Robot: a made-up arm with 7 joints. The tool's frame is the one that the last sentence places.
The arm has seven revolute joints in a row. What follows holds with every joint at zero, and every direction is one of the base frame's.
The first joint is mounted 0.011 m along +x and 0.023 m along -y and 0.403 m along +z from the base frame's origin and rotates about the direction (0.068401, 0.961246, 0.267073), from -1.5 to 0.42 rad.
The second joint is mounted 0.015 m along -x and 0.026 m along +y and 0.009 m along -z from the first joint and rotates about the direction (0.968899, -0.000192, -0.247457), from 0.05 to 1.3 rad.
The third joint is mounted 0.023 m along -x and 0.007 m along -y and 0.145 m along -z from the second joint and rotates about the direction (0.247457, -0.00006, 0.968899), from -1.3 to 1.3 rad.
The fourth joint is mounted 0.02 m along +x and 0.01 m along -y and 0.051 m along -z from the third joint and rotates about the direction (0.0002, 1, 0.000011), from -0.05 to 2.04 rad.
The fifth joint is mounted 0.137 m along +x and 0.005 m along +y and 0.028 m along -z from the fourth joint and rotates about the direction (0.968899, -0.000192, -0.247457), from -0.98 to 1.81 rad.
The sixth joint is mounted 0.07 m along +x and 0.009 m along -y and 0.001 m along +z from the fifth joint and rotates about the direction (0.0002, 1, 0.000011), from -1.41 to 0.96 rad.
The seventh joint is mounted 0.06 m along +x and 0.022 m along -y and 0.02 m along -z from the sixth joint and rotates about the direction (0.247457, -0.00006, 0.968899), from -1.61 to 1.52 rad.
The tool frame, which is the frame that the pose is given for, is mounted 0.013 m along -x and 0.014 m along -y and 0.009 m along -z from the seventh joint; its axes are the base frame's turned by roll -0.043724, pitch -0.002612 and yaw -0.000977 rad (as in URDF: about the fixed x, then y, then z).
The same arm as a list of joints. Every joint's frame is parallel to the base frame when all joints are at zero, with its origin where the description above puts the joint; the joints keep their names.
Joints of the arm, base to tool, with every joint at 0 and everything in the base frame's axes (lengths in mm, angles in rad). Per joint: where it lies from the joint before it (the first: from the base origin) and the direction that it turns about. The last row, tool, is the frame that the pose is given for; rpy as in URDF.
joint 1: xyz 11 -23 403 axis 0.068403 0.961235 0.26711
joint 2: xyz -15 26 -9 axis 0.968889 -0.0002 -0.247497
joint 3: xyz -23 -7 -145 axis 0.247497 -0.0001 0.968889
joint 4: xyz 20 -10 -51 axis 0.0002 1 0
joint 5: xyz 137 5 -28 axis 0.968889 -0.0002 -0.247497
joint 6: xyz 70 -9 1 axis 0.0002 1 0
joint 7: xyz 60 -22 -20 axis 0.247497 -0.0001 0.968889
tool: xyz -13 -14 -9 rpy -0.0437 -0.0026 -0.001
Joint limits (rad, base to tool): -1.5..0.42 0.05..1.3 -1.3..1.3 -0.05..2.04 -0.98..1.81 -1.41..0.96 -1.61..1.52

